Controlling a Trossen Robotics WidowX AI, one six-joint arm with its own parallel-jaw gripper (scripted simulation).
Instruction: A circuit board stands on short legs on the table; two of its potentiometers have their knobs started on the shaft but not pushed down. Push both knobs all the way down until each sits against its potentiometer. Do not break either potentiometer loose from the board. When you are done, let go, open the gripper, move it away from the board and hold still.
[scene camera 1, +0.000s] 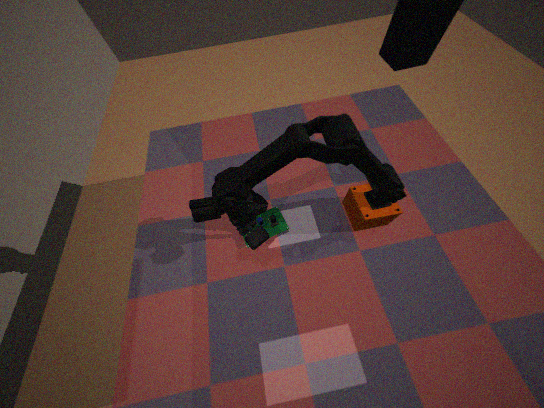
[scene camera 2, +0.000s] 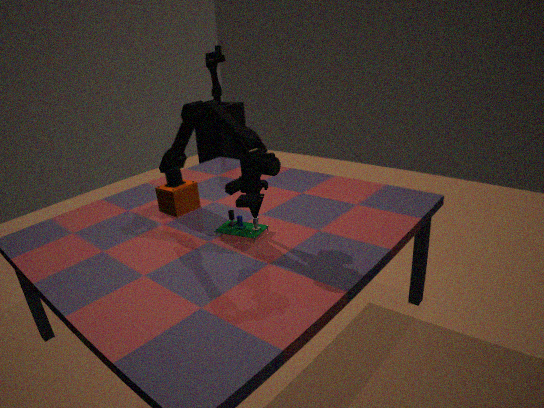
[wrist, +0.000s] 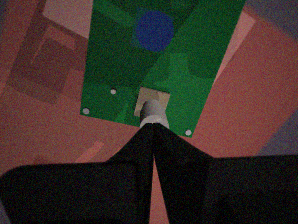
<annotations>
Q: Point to my gripper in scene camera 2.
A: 255, 217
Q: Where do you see my gripper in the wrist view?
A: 152, 130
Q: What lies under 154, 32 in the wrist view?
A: A blue knob.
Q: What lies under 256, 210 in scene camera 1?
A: My gripper.
</annotations>
